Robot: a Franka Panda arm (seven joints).
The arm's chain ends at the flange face. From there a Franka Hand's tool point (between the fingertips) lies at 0.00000 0.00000 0.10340 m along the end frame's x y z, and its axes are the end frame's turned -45 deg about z.
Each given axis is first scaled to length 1.
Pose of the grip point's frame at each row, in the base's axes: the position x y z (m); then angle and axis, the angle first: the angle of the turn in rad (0 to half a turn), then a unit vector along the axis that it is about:
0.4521, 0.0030, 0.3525, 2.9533, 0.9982, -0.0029, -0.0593
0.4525, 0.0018, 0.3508, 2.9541, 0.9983, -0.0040, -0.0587
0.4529, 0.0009, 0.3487, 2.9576, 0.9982, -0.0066, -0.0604
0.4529, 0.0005, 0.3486, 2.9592, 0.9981, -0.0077, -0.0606
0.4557, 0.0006, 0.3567, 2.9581, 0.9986, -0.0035, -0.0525
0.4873, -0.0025, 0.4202, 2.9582, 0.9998, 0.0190, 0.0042
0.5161, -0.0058, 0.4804, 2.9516, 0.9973, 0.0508, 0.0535
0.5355, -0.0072, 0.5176, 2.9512, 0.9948, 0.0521, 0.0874
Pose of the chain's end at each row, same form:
0.4643, 0.0223, 0.4534, 2.9223, 0.9226, -0.3853, -0.0187
0.4646, 0.0210, 0.4517, 2.9235, 0.9222, -0.3863, -0.0183
0.4654, 0.0197, 0.4496, 2.9254, 0.9211, -0.3887, -0.0205
0.4654, 0.0191, 0.4495, 2.9267, 0.9207, -0.3897, -0.0210
0.4665, 0.0194, 0.4578, 2.9319, 0.9225, -0.3859, -0.0133
0.4861, 0.0163, 0.5219, 2.9754, 0.9303, -0.3648, 0.0390
0.5042, 0.0131, 0.5814, 3.0070, 0.9387, -0.3340, 0.0857
0.5167, 0.0113, 0.6176, 3.0325, 0.9362, -0.3316, 0.1169

